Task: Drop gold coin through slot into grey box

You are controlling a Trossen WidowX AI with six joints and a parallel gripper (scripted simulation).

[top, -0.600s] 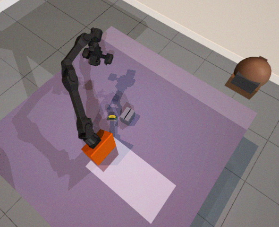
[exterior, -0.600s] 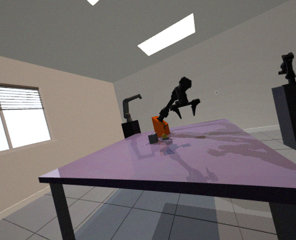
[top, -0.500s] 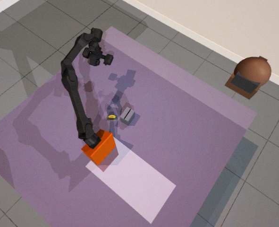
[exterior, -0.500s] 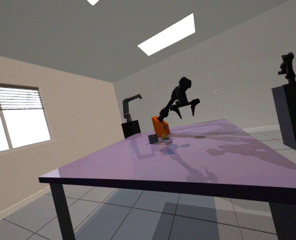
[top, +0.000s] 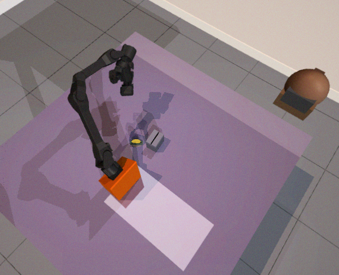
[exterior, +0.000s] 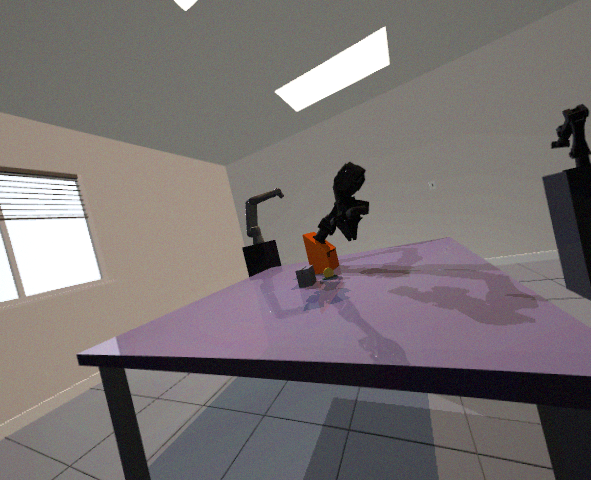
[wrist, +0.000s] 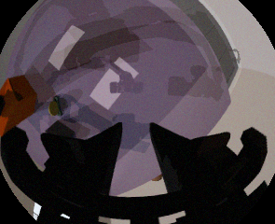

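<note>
Now: the gold coin 18 cm to the right of my gripper tip, 18 cm behind it and 14 cm below it.
</note>
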